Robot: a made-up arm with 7 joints. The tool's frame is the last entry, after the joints.
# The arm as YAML. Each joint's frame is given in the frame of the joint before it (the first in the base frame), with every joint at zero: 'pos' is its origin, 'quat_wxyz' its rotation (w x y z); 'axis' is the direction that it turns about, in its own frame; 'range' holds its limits. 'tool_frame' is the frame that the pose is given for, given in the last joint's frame.
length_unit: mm
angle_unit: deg
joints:
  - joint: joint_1
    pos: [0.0, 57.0, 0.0]
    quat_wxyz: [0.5, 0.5, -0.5, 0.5]
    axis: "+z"
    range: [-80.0, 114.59]
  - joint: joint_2
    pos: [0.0, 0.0, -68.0]
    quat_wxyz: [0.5, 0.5, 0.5, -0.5]
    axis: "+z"
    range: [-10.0, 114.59]
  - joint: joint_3
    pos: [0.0, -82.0, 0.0]
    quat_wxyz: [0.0, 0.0, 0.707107, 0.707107]
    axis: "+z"
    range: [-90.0, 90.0]
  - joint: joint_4
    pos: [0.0, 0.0, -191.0]
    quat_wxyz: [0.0, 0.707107, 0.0, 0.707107]
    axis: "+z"
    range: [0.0, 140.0]
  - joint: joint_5
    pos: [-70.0, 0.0, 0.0]
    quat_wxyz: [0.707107, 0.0, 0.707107, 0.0]
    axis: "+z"
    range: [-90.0, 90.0]
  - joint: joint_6
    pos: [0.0, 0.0, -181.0]
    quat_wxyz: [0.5, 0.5, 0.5, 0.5]
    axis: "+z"
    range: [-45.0, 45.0]
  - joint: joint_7
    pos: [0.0, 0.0, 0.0]
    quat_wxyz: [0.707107, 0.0, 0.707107, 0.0]
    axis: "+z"
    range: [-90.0, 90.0]
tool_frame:
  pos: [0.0, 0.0, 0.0]
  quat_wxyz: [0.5, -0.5, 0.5, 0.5]
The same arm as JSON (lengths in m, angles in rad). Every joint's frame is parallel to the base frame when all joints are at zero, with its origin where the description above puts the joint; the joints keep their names.
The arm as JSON. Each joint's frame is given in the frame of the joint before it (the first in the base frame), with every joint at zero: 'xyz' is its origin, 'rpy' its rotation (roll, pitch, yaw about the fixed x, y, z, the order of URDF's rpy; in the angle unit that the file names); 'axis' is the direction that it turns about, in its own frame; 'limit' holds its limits. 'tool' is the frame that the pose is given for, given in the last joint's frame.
{"units": {"length": "m", "angle": "rad"}, "joints": [{"name": "joint_1", "type": "revolute", "origin": {"xyz": [0.0, 0.057, 0.0], "rpy": [0.0, 0.0, 0.0]}, "axis": "-y", "limit": {"lower": -1.3963, "upper": 2.0}}, {"name": "joint_2", "type": "revolute", "origin": {"xyz": [0.0, 0.068, 0.0], "rpy": [0.0, 0.0, 0.0]}, "axis": "+x", "limit": {"lower": -0.1745, "upper": 2.0}}, {"name": "joint_3", "type": "revolute", "origin": {"xyz": [0.0, 0.0, -0.082], "rpy": [0.0, 0.0, 0.0]}, "axis": "+z", "limit": {"lower": -1.5708, "upper": 1.5708}}, {"name": "joint_4", "type": "revolute", "origin": {"xyz": [0.0, 0.0, -0.191], "rpy": [0.0, 0.0, 0.0]}, "axis": "-y", "limit": {"lower": 0.0, "upper": 2.4435}}, {"name": "joint_5", "type": "revolute", "origin": {"xyz": [0.0, 0.0, -0.07], "rpy": [0.0, 0.0, 0.0]}, "axis": "+z", "limit": {"lower": -1.5708, "upper": 1.5708}}, {"name": "joint_6", "type": "revolute", "origin": {"xyz": [0.0, 0.0, -0.181], "rpy": [0.0, 0.0, 0.0]}, "axis": "+y", "limit": {"lower": -0.7854, "upper": 0.7854}}, {"name": "joint_7", "type": "revolute", "origin": {"xyz": [0.0, 0.0, 0.0], "rpy": [0.0, 0.0, 0.0]}, "axis": "-x", "limit": {"lower": -1.5708, "upper": 1.5708}}], "tool": {"origin": {"xyz": [0.0, 0.0, 0.0], "rpy": [0.0, 0.0, 0.0]}}}
